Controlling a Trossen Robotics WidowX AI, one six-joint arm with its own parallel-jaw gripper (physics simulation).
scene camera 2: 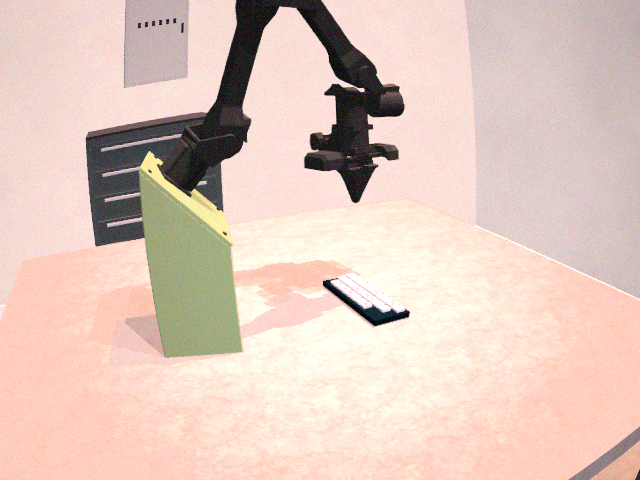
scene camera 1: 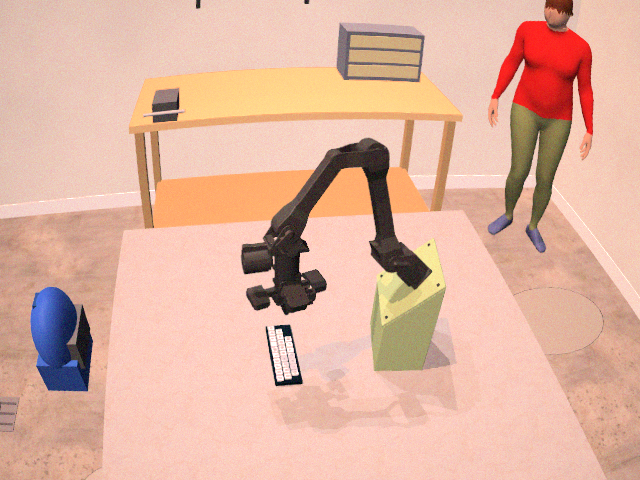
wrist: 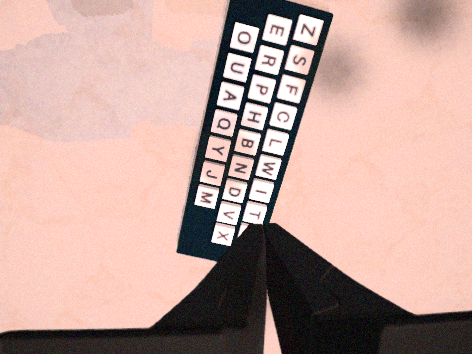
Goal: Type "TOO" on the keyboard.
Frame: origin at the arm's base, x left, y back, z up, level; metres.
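Where they show: gripper, fingertip midpoint: [scene camera 2: 355,202] [scene camera 1: 285,314] [wrist: 262,236]; arm's base, origin of the base link: [scene camera 2: 172,180] [scene camera 1: 418,275].
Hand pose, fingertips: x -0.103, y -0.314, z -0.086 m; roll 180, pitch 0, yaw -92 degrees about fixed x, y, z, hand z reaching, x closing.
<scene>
Each offset is from my fingertips to the centre of the thing. Level surfaces: height alone.
A dark keyboard @(dx -0.022, dy +0.004, dz -0.176 m) [scene camera 1: 287,381] [scene camera 2: 375,318] [wrist: 197,240] with white letter keys lies flat on the table. In the wrist view the T key @(dx -0.078, dy +0.001, dz -0.169 m) [wrist: 254,214] is near its lower right end, and the O key @(dx +0.059, dy -0.002, dz -0.169 m) [wrist: 244,37] is at the upper left. My gripper [scene camera 2: 355,200] [wrist: 262,236] is shut and empty, and points down high above the table. In the wrist view its fingertips show just below the T key and cover the keys at that end. In scene camera 1 the fingertips are hidden behind the gripper's body.
The arm's base sits on a tall green slanted stand [scene camera 1: 403,330] [scene camera 2: 193,294] on the table @(dz -0.185 m) [scene camera 1: 170,413] [scene camera 2: 310,413]. Behind are a wooden workbench [scene camera 1: 258,95] with a drawer box [scene camera 1: 382,56], and a standing person [scene camera 1: 550,72]. A blue object [scene camera 1: 54,325] stands left of the table.
</scene>
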